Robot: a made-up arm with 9 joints. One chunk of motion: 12 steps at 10 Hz.
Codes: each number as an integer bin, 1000 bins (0 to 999) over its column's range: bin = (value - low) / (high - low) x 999, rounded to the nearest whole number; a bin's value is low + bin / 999 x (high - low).
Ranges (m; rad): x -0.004..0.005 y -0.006..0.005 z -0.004..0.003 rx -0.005..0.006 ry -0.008..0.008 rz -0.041..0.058
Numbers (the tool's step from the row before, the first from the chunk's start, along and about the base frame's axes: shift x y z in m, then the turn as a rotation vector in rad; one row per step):
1: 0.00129 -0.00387 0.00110 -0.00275 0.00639 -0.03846
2: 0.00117 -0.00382 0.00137 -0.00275 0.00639 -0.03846
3: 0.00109 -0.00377 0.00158 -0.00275 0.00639 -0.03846
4: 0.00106 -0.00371 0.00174 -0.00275 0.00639 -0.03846
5: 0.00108 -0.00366 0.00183 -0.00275 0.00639 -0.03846
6: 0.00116 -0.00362 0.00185 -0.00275 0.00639 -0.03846
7: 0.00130 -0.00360 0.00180 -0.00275 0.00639 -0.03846
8: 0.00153 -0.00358 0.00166 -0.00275 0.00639 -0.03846
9: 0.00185 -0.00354 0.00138 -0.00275 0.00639 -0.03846
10: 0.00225 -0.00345 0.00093 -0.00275 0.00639 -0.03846
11: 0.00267 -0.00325 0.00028 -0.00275 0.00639 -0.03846
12: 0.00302 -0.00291 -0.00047 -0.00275 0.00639 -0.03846
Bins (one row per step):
1: 587 193 728 204 898 26
2: 574 198 766 204 898 26
3: 565 203 796 204 898 26
4: 562 208 819 204 898 26
5: 564 213 832 204 898 26
6: 573 216 835 204 898 26
7: 588 218 828 204 898 26
8: 614 220 808 204 898 26
9: 649 223 768 204 898 26
10: 694 232 704 204 898 26
11: 740 250 611 204 898 26
12: 779 281 504 204 898 26

